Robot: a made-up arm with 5 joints.
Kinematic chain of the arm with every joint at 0, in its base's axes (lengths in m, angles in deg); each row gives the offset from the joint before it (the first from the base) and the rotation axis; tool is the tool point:
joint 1: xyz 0 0 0.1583 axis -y
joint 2: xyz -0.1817 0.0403 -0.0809 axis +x
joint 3: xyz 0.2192 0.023 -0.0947 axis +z
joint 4: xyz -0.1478 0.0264 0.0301 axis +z
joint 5: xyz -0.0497 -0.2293 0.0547 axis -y
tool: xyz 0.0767 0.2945 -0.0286
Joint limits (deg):
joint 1: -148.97..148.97
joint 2: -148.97..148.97
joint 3: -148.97..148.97
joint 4: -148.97..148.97
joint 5: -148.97..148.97
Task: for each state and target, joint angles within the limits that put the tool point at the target. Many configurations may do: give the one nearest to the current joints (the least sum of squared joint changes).
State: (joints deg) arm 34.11 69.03 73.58 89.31 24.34
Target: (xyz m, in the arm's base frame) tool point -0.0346 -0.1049 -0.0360
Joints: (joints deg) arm 2.70 41.08 81.08 96.39 35.49
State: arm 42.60 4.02 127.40 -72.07 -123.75
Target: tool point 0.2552 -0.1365 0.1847
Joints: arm 60.79 22.65 148.97 -31.79 -129.49
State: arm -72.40 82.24 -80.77 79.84 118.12
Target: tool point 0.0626 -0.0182 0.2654
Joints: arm -66.96 86.61 -74.11 114.04 125.72
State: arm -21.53 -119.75 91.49 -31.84 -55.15
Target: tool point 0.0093 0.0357 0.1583
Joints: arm -26.70 -125.47 100.96 -56.64 -11.41
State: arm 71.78 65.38 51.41 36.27 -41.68
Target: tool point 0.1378 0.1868 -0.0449
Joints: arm 49.72 108.12 72.84 41.02 -78.15
